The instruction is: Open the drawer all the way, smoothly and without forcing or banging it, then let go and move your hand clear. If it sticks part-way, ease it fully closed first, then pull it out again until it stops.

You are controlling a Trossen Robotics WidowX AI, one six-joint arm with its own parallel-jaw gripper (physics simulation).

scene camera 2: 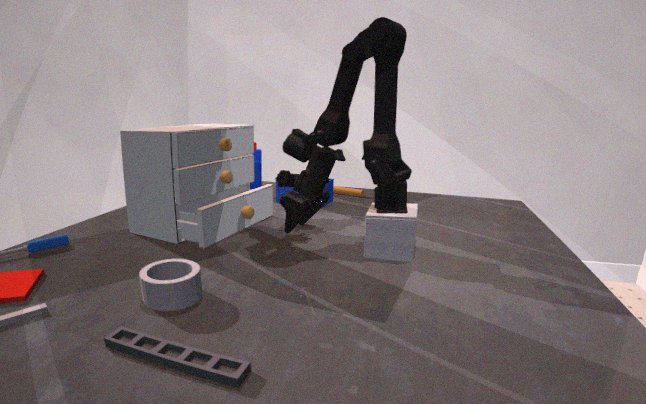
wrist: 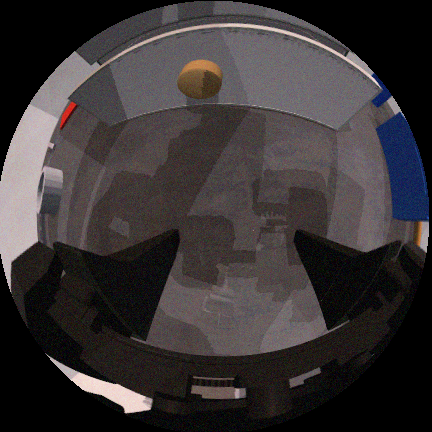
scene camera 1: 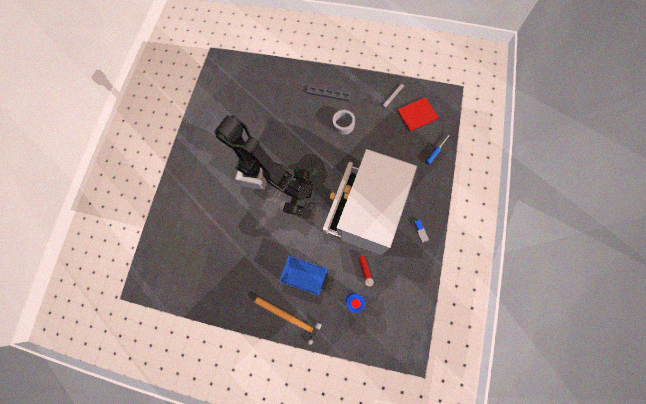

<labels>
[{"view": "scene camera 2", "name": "gripper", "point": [294,228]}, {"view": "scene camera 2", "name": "dark rack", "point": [222,369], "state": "on the table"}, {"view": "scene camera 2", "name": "grey ring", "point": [172,284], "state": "on the table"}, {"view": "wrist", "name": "gripper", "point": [239,235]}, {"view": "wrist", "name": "blue bin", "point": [402,201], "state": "on the table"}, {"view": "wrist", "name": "grey ring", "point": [49,186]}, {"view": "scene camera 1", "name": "blue bin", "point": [303,275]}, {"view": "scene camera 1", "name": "red block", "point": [419,113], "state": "on the table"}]
</labels>
